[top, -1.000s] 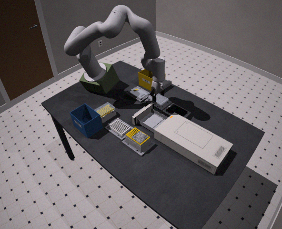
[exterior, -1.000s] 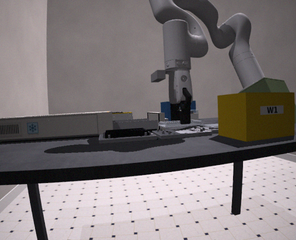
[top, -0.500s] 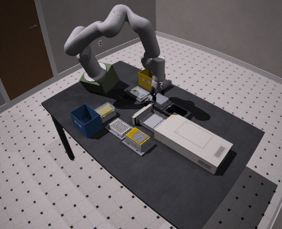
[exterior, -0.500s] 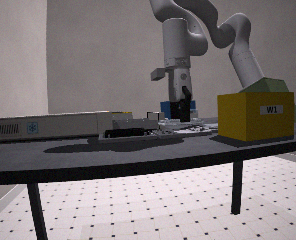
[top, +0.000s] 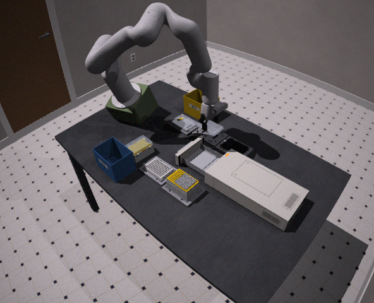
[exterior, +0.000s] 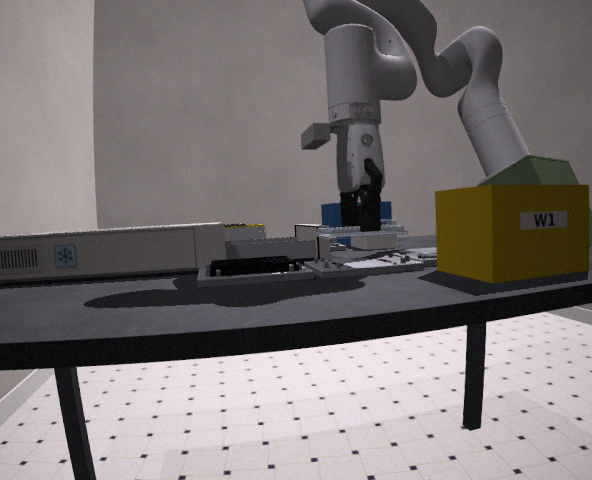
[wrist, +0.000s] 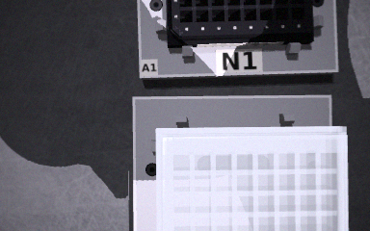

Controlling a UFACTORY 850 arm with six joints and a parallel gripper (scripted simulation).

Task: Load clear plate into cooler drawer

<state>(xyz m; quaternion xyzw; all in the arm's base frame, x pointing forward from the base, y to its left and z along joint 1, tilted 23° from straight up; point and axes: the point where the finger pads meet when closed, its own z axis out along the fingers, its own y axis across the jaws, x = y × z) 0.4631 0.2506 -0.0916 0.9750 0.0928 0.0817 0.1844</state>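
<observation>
Now: hand 17 cm short of the drawer, 17 cm to the left of it and 4 cm above it. Round my hand: n3 label (7 cm behind, 1 cm to the right, 6 cm below); black plate (17 cm ahead, 2 cm to the left, 6 cm below); clear plate (1 cm below).
</observation>
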